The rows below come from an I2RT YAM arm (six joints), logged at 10 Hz.
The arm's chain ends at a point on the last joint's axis. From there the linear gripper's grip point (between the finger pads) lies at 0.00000 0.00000 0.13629 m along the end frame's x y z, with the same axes.
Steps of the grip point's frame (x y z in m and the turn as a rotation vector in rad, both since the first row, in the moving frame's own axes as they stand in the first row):
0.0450 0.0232 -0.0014 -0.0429 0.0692 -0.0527
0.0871 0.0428 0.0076 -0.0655 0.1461 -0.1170
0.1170 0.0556 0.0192 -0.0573 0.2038 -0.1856
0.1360 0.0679 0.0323 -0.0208 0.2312 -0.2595
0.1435 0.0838 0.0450 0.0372 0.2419 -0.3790
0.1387 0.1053 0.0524 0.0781 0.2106 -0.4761
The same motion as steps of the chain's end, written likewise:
0.0354 0.0176 -0.0009 -0.0429 0.0692 -0.0527
0.0668 0.0351 0.0093 -0.0655 0.1461 -0.1170
0.0889 0.0505 0.0222 -0.0573 0.2038 -0.1856
0.1048 0.0692 0.0359 -0.0208 0.2312 -0.2595
0.1126 0.0948 0.0490 0.0372 0.2419 -0.3790
0.1138 0.1221 0.0558 0.0781 0.2106 -0.4761

